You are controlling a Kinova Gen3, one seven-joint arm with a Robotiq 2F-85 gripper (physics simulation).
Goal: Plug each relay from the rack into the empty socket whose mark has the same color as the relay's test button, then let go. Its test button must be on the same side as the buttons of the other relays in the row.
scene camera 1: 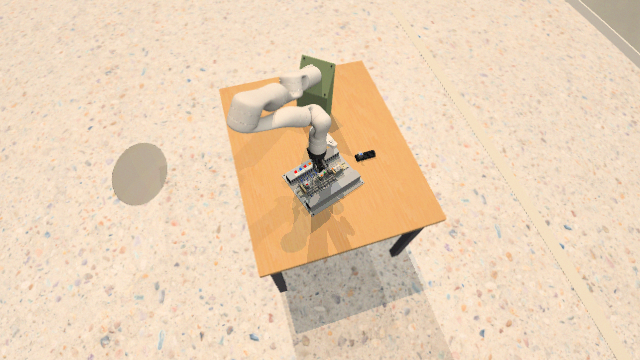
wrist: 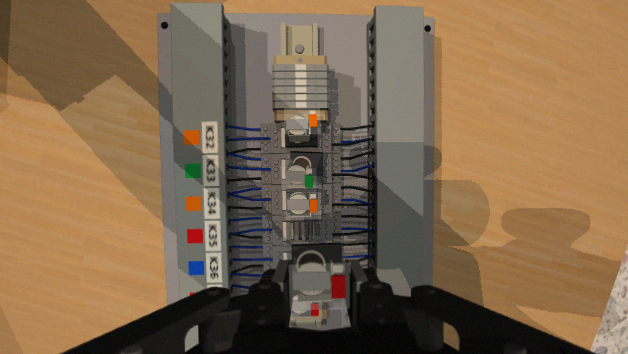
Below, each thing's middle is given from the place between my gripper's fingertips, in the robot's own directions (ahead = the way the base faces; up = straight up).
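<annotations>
Position of my gripper at present: 150 mm above the grey panel [scene camera 1: 295,186] and 40 mm to the right of it.
</annotations>
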